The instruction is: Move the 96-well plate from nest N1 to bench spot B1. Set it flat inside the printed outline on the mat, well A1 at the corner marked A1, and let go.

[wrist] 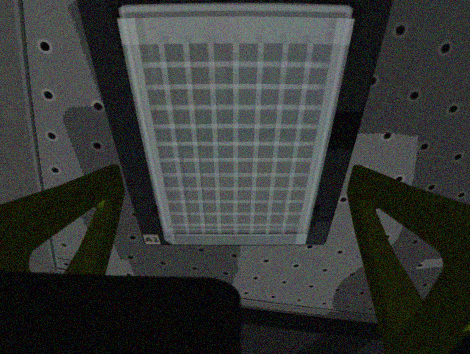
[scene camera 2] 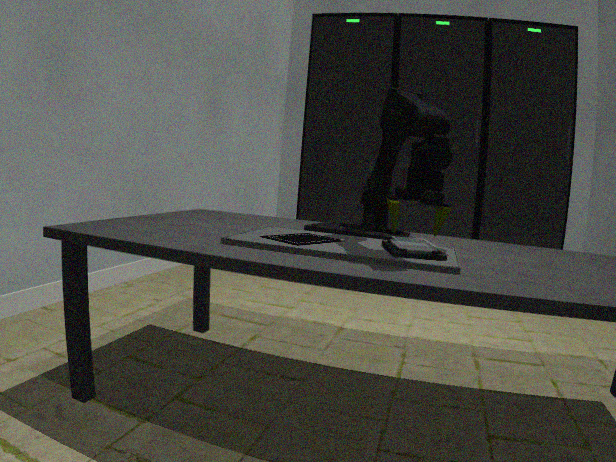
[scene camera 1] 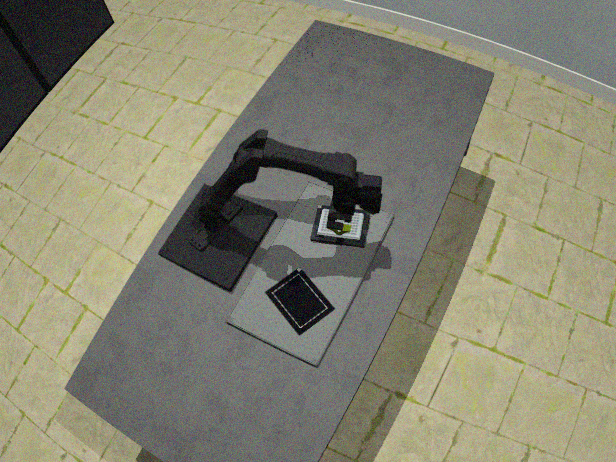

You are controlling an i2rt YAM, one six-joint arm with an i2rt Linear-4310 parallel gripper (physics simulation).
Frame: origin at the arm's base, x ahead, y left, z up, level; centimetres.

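Seen in the pictures: gripper, fingertip midpoint: (wrist: 235, 177) (scene camera 2: 414, 234) (scene camera 1: 341, 220); arm's base, link origin: (scene camera 2: 371, 229) (scene camera 1: 215, 224).
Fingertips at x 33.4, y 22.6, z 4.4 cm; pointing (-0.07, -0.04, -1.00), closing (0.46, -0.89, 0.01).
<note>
Offsets run from my fingertips to a thing's top centre. "*": to the spot under its first point. Level surfaces: height alone.
The pale 96-well plate {dx -0.4, dy -0.2, dz -1.7 cm} (scene camera 1: 325, 225) (scene camera 2: 414, 244) (wrist: 235, 135) lies in nest N1 {dx -0.4, dy -0.2, dz -2.5 cm} (scene camera 1: 340, 242) (scene camera 2: 421, 256) (wrist: 342, 120), a dark frame. A small A1 tag {* dx -9.6, dy +1.2, dz -3.1 cm} (wrist: 151, 239) shows at the nest's lower left corner in the wrist view. My gripper (scene camera 1: 340, 226) (scene camera 2: 415, 233) (wrist: 235, 177) is open and empty above the plate. Its yellow-green fingers stand wide, one on each side of the plate in the wrist view, and their tips are above it in scene view 2. The black mat {dz -4.1 cm} (scene camera 1: 300, 301) (scene camera 2: 300, 239) at B1 has a thin white printed outline and no plate on it. Its corner lettering is unreadable.
Nest and mat are on a light grey perforated board (scene camera 1: 310, 352) (scene camera 2: 240, 242) (wrist: 285, 260) on the dark table {dz -5.6 cm} (scene camera 1: 380, 100) (scene camera 2: 150, 227). The arm's dark base plate (scene camera 1: 225, 272) is beside the board. Tall black cabinets (scene camera 2: 350, 100) stand behind the table.
</note>
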